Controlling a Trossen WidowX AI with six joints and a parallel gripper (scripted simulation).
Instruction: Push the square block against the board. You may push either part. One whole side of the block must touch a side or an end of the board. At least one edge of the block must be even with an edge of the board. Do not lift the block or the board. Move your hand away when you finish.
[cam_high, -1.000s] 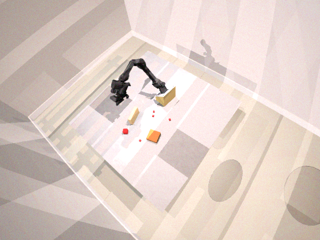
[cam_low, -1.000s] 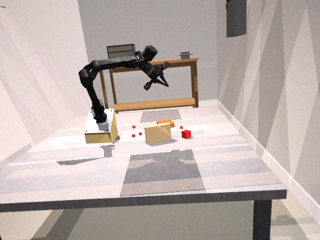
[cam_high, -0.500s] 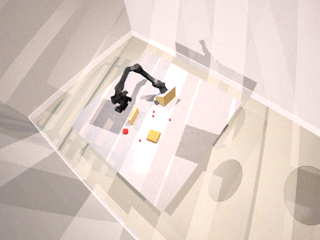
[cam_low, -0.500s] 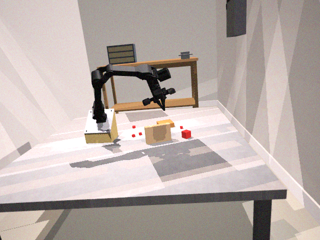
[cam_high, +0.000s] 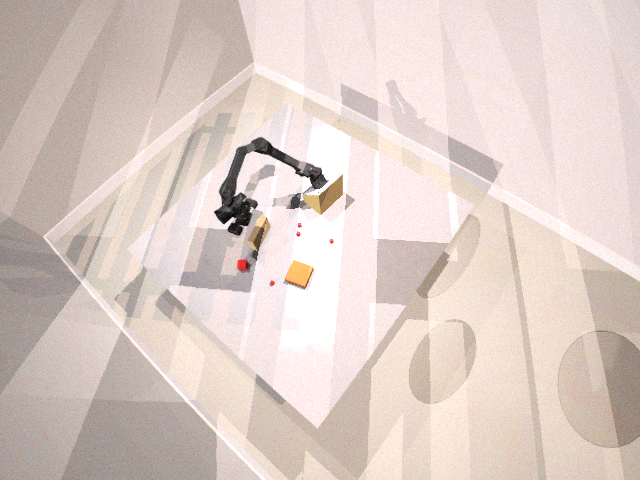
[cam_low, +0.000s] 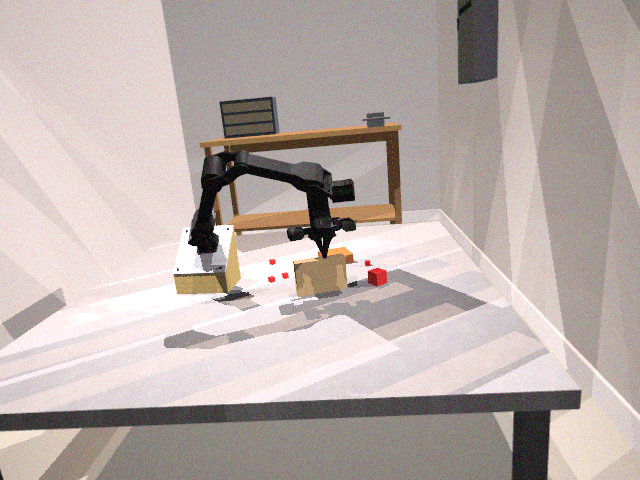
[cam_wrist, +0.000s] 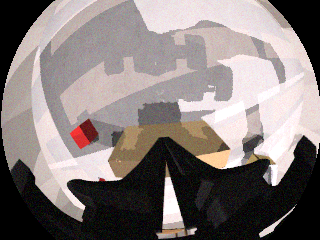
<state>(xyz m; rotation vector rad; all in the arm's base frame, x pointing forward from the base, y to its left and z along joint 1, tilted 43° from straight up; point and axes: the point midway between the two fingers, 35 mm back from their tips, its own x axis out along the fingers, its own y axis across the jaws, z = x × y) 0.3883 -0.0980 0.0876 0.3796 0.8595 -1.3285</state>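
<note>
My gripper tip is now 6 cm above the board, 4 cm to the right of it and 2 cm past it. Also, from my gripper tip: orange square block: 33 cm to the left, 10 cm below, 1 cm behind; red cube: 14 cm ahead, 10 cm below, 9 cm to the left.
</note>
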